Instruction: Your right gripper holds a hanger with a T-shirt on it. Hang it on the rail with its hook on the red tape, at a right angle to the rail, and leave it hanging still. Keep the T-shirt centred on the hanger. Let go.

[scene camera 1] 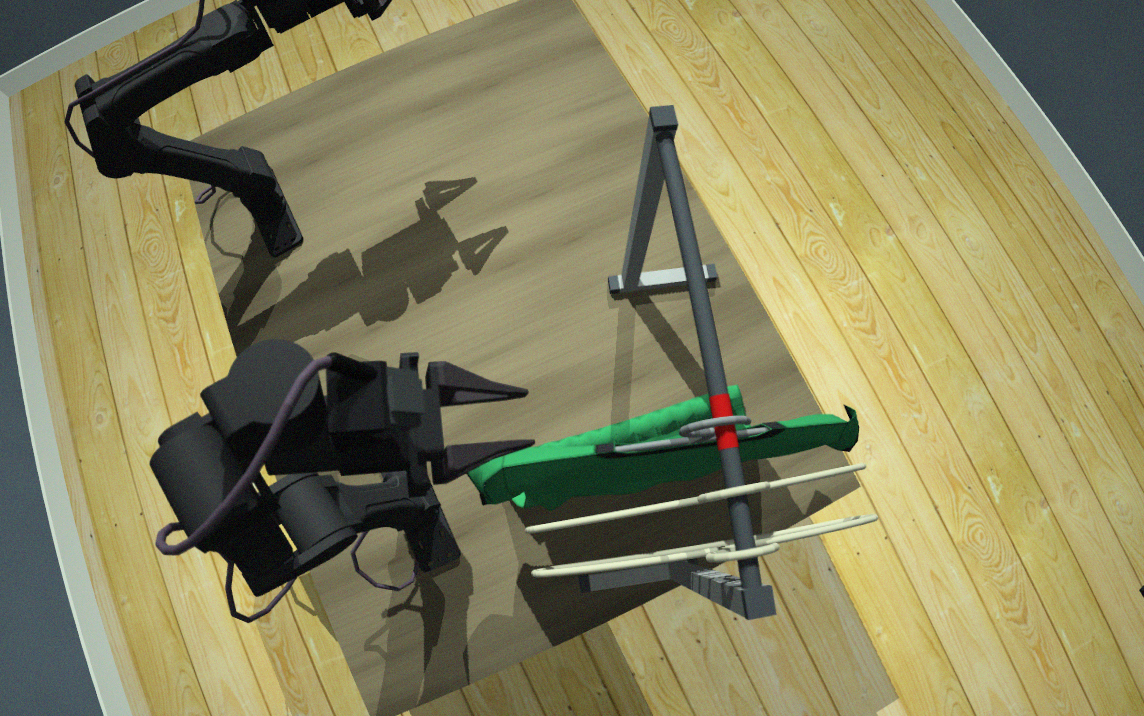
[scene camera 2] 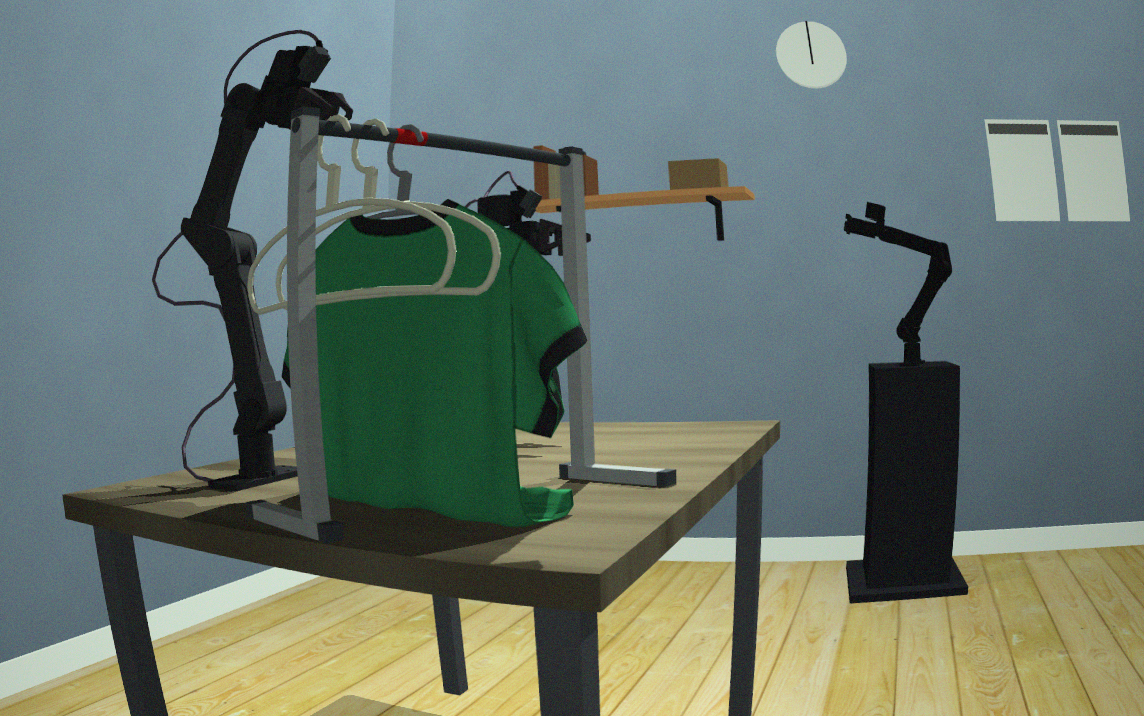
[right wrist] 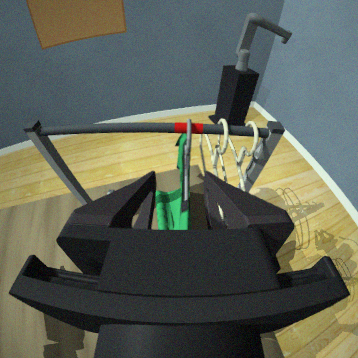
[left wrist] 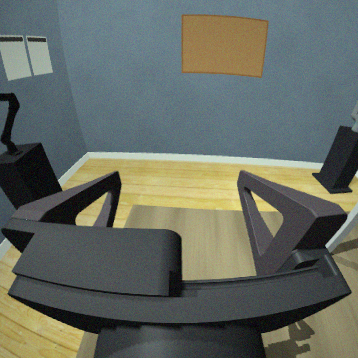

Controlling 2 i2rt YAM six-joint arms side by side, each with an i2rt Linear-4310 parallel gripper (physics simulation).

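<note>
The grey hanger (scene camera 1: 742, 420) (scene camera 2: 404, 181) (right wrist: 187, 155) has its hook over the rail (scene camera 1: 704, 320) (scene camera 2: 497, 148) (right wrist: 115, 128) on the red tape (scene camera 1: 721, 406) (scene camera 2: 403, 136) (right wrist: 180, 128). It looks roughly at a right angle to the rail. The green T-shirt (scene camera 1: 641, 477) (scene camera 2: 413, 379) (right wrist: 172, 210) hangs on it, its hem folded on the table; its shoulders hide the hanger's ends. My right gripper (scene camera 1: 530, 417) (right wrist: 179, 177) is partly open and empty, back from the hook, high near the shirt's left end in scene camera 1. My left gripper (left wrist: 178, 176) is wide open, far off.
Cream hangers (scene camera 1: 632, 511) (scene camera 2: 496, 244) hang on the rail beside the shirt, near the rack's end post (scene camera 2: 303, 337). The rack stands on the table (scene camera 1: 506, 126) (scene camera 2: 687, 455). The other end post (scene camera 2: 577, 337) stands beyond the shirt in scene camera 2.
</note>
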